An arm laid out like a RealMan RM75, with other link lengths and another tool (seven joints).
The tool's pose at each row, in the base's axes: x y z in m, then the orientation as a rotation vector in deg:
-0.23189, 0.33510, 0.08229, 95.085, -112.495, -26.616
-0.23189, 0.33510, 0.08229, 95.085, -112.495, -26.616
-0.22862, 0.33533, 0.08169, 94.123, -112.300, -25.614
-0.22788, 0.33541, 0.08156, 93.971, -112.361, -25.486
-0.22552, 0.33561, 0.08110, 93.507, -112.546, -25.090
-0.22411, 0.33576, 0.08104, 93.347, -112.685, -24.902
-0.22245, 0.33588, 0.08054, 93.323, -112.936, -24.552
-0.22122, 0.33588, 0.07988, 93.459, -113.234, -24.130
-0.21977, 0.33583, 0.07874, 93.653, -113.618, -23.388
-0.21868, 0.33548, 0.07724, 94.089, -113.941, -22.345
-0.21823, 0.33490, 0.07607, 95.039, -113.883, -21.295
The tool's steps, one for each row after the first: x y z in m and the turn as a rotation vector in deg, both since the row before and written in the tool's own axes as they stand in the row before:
0.00000, 0.00000, 0.00000, 0.000, 0.000, 0.000
-0.00069, -0.00291, -0.00146, -0.149, 0.936, 0.757
-0.00019, -0.00065, -0.00034, 0.010, 0.071, 0.145
-0.00055, -0.00210, -0.00105, 0.032, 0.218, 0.444
-0.00032, -0.00112, -0.00080, 0.073, 0.054, 0.191
-0.00042, -0.00158, -0.00060, 0.274, 0.033, 0.181
-0.00028, -0.00135, -0.00019, 0.414, -0.002, 0.113
-0.00036, -0.00181, 0.00008, 0.635, 0.098, 0.176
-0.00011, -0.00178, 0.00063, 0.871, 0.232, 0.068
0.00026, -0.00112, 0.00077, 0.953, 0.336, -0.386

